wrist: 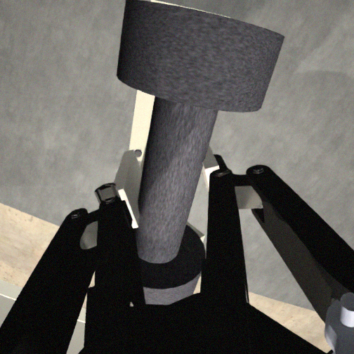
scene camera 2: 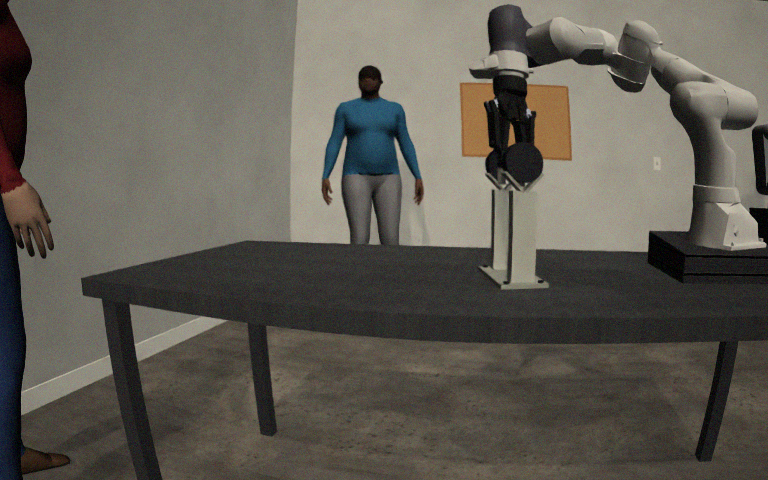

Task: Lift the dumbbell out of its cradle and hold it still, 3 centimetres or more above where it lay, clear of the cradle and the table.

The gripper shows in the wrist view and in scene camera 2. A dark dumbbell shows in the wrist view (194, 65) and in scene camera 2 (523, 161). The same spot on the gripper: (wrist: 309, 247) is (scene camera 2: 524, 125).
